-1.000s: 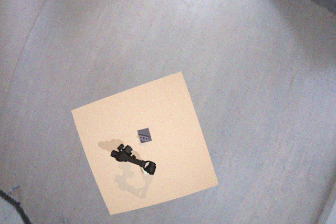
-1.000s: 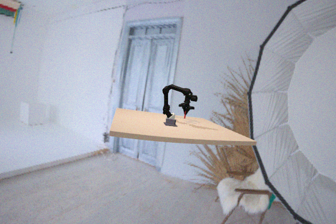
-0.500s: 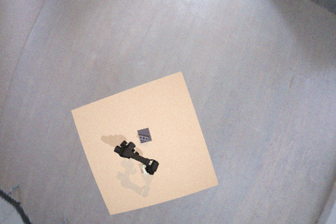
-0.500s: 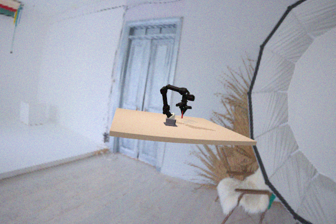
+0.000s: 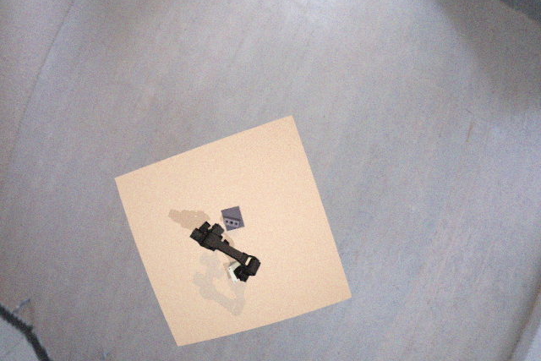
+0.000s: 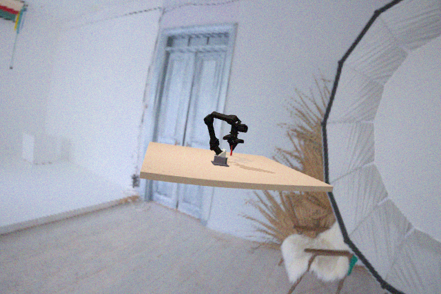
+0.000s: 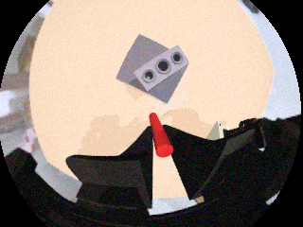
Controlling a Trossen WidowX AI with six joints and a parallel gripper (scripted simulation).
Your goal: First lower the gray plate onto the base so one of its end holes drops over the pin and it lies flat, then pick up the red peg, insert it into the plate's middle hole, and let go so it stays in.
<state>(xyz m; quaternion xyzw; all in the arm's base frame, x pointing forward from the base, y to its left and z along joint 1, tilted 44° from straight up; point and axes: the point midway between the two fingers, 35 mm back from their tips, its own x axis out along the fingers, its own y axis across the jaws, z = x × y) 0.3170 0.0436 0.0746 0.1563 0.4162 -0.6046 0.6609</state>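
Right now my gripper tip is 10 mm short of the gray plate, 90 mm to the left of it and 70 mm above it. From my gripper tip the other things lie so: base 20 mm ahead, 80 mm to the right, 110 mm below; then red peg right at my gripper tip.
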